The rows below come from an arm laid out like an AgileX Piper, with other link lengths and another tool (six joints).
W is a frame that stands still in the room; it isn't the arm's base.
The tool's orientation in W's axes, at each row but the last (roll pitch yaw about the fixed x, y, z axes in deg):
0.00, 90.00, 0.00
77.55, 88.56, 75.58
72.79, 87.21, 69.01
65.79, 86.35, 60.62
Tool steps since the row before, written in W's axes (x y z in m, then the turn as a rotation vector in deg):
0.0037, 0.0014, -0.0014, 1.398, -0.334, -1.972
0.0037, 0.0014, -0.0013, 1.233, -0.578, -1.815
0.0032, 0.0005, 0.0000, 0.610, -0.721, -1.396
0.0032, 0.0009, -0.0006, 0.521, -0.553, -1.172
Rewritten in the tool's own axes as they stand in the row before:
0.0014, 0.0014, 0.0037, 1.972, -0.334, 1.398
0.0014, 0.0015, 0.0036, 1.808, -0.580, 1.242
0.0001, 0.0007, 0.0032, 1.372, -0.744, 0.636
0.0007, 0.0011, 0.0031, 1.155, -0.571, 0.538

